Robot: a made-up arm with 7 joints. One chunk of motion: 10 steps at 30 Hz.
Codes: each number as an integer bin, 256 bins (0 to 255) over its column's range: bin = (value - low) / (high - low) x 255, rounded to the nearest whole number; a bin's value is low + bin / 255 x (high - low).
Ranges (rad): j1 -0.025..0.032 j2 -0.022..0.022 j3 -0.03..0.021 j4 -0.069..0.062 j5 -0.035..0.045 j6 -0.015..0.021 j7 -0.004..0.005
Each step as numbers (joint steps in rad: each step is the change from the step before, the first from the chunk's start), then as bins.
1 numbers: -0.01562 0.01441 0.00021 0.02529 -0.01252 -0.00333 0.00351
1 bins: 42 211 151 184 72 83 213
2 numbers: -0.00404 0.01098 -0.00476 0.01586 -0.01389 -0.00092 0.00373
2 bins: 94 191 126 165 67 100 219
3 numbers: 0.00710 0.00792 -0.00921 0.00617 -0.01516 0.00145 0.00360
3 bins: 144 173 104 146 63 117 215
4 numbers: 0.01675 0.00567 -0.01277 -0.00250 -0.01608 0.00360 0.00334
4 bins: 187 160 86 129 60 132 208
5 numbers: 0.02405 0.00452 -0.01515 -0.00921 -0.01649 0.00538 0.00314
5 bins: 219 154 74 116 59 144 202
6 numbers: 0.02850 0.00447 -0.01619 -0.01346 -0.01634 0.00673 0.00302
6 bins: 239 153 69 108 59 154 199
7 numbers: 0.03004 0.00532 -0.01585 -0.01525 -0.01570 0.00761 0.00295
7 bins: 246 158 71 105 62 160 197
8 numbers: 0.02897 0.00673 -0.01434 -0.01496 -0.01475 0.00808 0.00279
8 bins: 241 167 78 105 65 163 192
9 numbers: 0.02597 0.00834 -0.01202 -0.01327 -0.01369 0.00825 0.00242
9 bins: 228 176 90 108 68 165 182
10 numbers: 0.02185 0.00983 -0.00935 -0.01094 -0.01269 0.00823 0.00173
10 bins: 210 184 103 113 71 165 162
